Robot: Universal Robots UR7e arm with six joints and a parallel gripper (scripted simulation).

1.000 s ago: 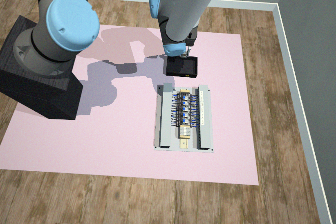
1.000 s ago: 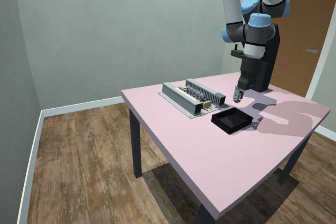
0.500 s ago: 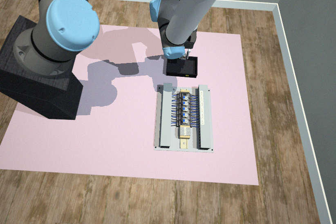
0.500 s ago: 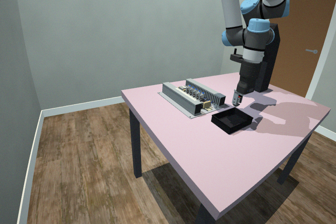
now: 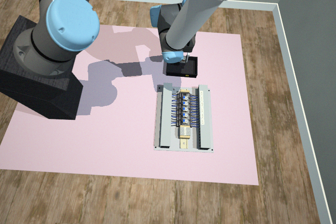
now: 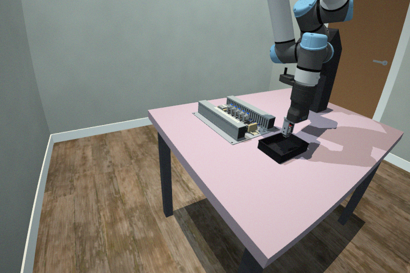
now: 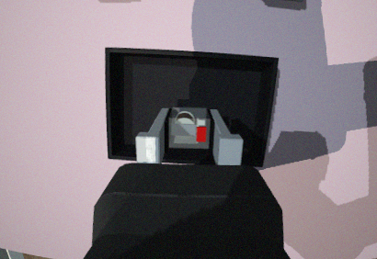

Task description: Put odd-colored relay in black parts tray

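Right now my hand is 70 mm above the black parts tray. From my hand the other things lie so: red-button relay: 10 mm below; grey relay panel: 70 mm ahead, 270 mm to the right, 60 mm below.
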